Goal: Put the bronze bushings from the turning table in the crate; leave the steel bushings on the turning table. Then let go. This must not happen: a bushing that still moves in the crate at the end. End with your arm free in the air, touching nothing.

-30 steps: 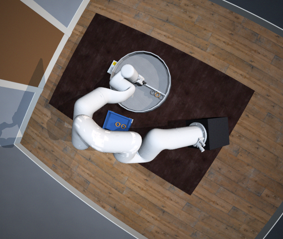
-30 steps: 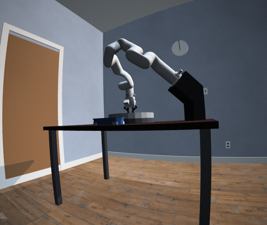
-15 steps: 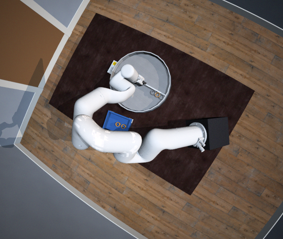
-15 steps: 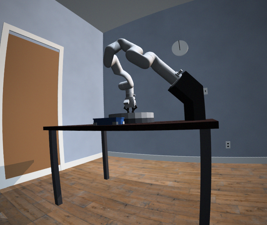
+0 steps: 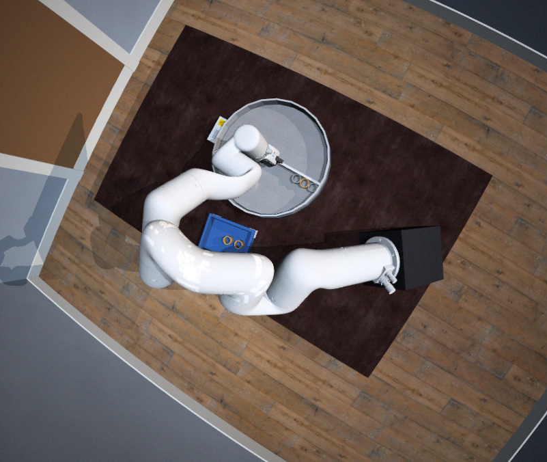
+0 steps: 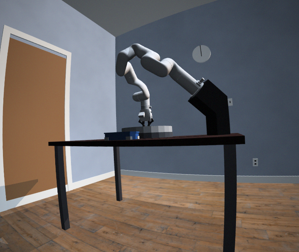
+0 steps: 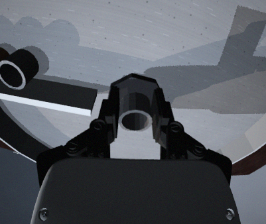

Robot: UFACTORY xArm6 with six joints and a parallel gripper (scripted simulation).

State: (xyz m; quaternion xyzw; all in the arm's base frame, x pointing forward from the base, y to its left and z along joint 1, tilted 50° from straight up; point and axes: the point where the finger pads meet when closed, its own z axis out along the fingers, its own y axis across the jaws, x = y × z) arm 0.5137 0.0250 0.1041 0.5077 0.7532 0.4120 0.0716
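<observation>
Right now the round grey turning table is 10 mm ahead of my hand, 10 mm to the right of it and 40 mm below it. From my hand the other things lie so: crate 130 mm behind, 310 mm to the left, 60 mm below.
</observation>
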